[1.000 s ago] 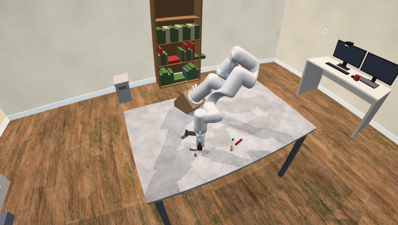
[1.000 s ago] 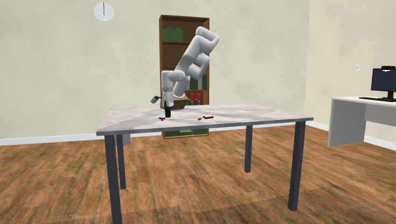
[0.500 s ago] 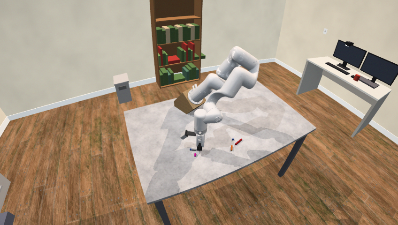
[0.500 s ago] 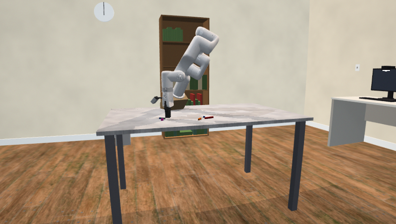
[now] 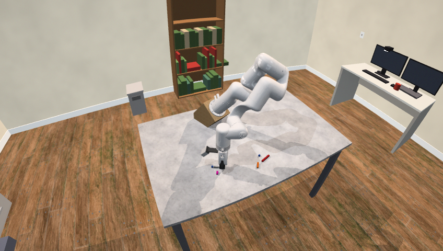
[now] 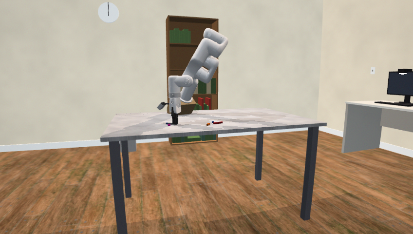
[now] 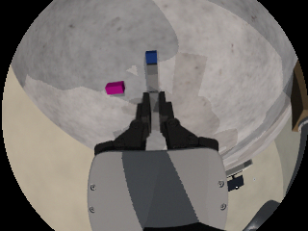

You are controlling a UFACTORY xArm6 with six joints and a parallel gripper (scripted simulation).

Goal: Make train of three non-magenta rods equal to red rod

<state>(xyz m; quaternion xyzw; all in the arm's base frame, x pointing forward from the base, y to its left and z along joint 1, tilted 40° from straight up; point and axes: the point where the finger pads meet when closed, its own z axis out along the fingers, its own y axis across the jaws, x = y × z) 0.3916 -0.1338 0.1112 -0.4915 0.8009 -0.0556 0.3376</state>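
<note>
Right now the magenta rod is 3 cm ahead of my hand, 4 cm to the right of it and 2 cm below it. Round my hand: red rod: 2 cm ahead, 28 cm to the left, 2 cm below; orange rod: 5 cm ahead, 21 cm to the left, 2 cm below.
</note>
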